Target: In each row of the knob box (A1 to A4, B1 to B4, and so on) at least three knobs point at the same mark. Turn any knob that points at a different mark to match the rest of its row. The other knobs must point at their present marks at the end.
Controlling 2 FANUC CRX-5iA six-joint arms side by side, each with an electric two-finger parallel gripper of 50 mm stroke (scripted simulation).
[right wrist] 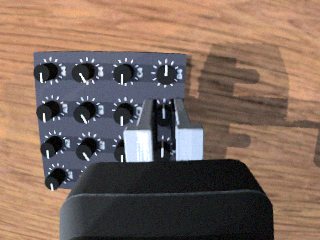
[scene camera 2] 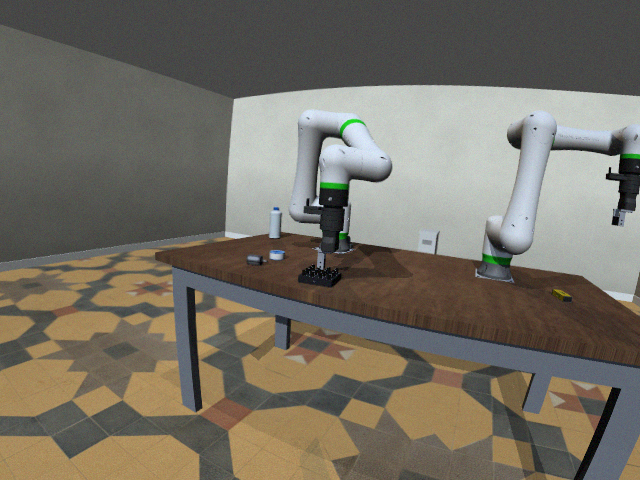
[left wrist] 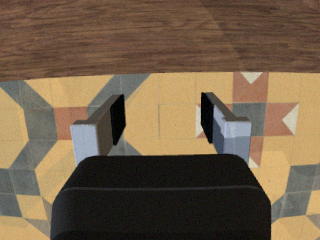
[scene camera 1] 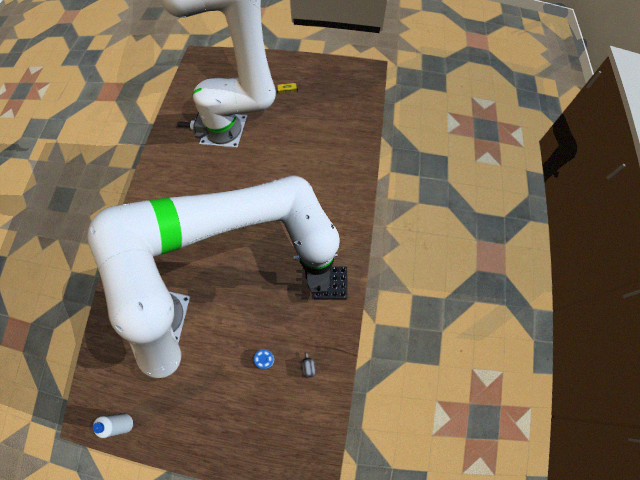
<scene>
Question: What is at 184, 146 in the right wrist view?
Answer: My right gripper.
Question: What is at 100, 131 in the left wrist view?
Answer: My left gripper.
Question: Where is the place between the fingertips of my right gripper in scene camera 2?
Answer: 320, 268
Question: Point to a white bottle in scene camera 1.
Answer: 105, 426
</scene>
